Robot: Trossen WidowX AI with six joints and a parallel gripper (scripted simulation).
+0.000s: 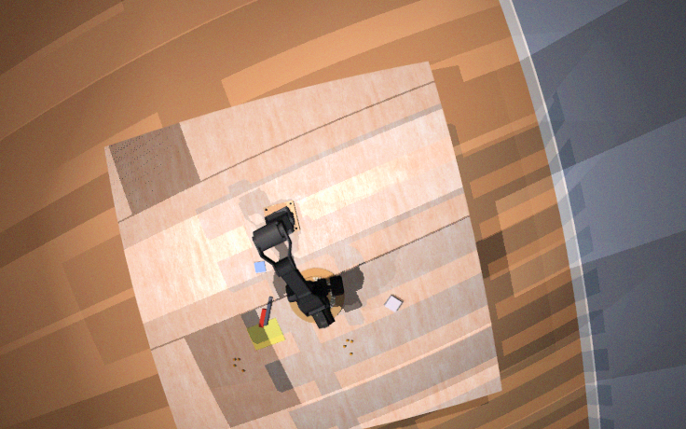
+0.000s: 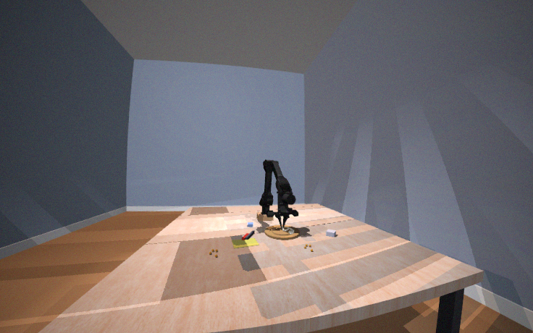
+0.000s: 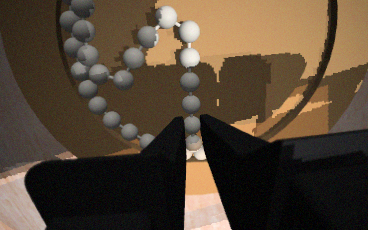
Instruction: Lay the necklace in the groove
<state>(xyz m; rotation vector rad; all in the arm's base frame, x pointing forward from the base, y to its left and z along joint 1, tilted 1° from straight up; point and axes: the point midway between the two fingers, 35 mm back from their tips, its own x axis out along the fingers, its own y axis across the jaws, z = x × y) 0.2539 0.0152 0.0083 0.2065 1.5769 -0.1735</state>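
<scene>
The round bead board lies 4 cm ahead of my gripper tip, 2 cm to the right of it and 1 cm below it. From my gripper tip the other things lie so: blue block (13 cm behind, 16 cm to the right, 1 cm below); then yellow note (10 cm ahead, 25 cm to the right, 2 cm below); then red marker (3 cm ahead, 22 cm to the right, 1 cm below).
</scene>
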